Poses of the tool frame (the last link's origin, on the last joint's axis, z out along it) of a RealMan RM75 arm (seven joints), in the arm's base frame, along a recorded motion.
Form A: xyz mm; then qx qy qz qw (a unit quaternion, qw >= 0).
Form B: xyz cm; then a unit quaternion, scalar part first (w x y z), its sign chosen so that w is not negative. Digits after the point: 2 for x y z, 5 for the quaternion.
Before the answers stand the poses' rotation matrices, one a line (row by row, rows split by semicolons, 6 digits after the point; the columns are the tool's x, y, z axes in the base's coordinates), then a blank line. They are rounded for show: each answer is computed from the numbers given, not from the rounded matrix.
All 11 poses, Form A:
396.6, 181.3, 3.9, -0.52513, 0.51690, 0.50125, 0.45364
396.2, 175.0, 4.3, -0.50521, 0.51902, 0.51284, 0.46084
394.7, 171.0, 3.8, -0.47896, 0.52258, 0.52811, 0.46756
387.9, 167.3, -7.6, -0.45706, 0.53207, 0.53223, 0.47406
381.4, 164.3, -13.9, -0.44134, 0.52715, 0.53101, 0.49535
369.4, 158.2, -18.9, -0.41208, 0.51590, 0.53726, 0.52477
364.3, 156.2, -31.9, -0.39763, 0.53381, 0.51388, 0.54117
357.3, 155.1, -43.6, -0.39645, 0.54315, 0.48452, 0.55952
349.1, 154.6, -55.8, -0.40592, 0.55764, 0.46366, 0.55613
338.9, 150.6, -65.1, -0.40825, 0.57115, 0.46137, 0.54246
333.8, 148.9, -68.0, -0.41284, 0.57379, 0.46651, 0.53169
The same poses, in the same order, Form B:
-0.036887 -0.997666 -0.057470; -0.088106 -0.054039 0.994644; -0.995428 0.041753 -0.085907
-0.064776 -0.997105 -0.039814; -0.051754 -0.036487 0.997993; -0.996557 0.066707 -0.049241
-0.103974 -0.994431 -0.017212; -0.006744 -0.016601 0.999839; -0.994557 0.104074 -0.004980
-0.132730 -0.990990 0.017944; 0.018242 0.015659 0.999711; -0.990984 0.133019 0.015999
-0.119705 -0.991365 0.053535; 0.060766 0.046506 0.997068; -0.990948 0.122607 0.054675
-0.109608 -0.989065 0.098670; 0.138692 0.083079 0.986845; -0.984251 0.121851 0.128070
-0.098051 -0.980710 0.169096; 0.131675 0.155636 0.978999; -0.986432 0.118258 0.113875
-0.059536 -0.972854 0.223629; 0.111533 0.216141 0.969971; -0.991976 0.082690 0.095637
-0.051892 -0.968430 0.243824; 0.062996 0.240493 0.968605; -0.996664 0.065623 0.048528
-0.078143 -0.966888 0.242942; 0.034205 0.240944 0.969936; -0.996355 0.084104 0.014245
-0.093736 -0.969847 0.224969; 0.022311 0.223861 0.974366; -0.995347 0.096352 0.000654

39.66, 18.13, 0.39, 0.45364, -0.52513, 0.51690, 0.50125
39.62, 17.50, 0.43, 0.46084, -0.50521, 0.51902, 0.51284
39.47, 17.10, 0.38, 0.46756, -0.47896, 0.52258, 0.52811
38.79, 16.73, -0.76, 0.47406, -0.45706, 0.53207, 0.53223
38.14, 16.43, -1.39, 0.49535, -0.44134, 0.52715, 0.53101
36.94, 15.82, -1.89, 0.52477, -0.41208, 0.51590, 0.53726
36.43, 15.62, -3.19, 0.54117, -0.39763, 0.53381, 0.51388
35.73, 15.51, -4.36, 0.55952, -0.39645, 0.54315, 0.48452
34.91, 15.46, -5.58, 0.55613, -0.40592, 0.55764, 0.46366
33.89, 15.06, -6.51, 0.54246, -0.40825, 0.57115, 0.46137
33.38, 14.89, -6.80, 0.53169, -0.41284, 0.57379, 0.46651

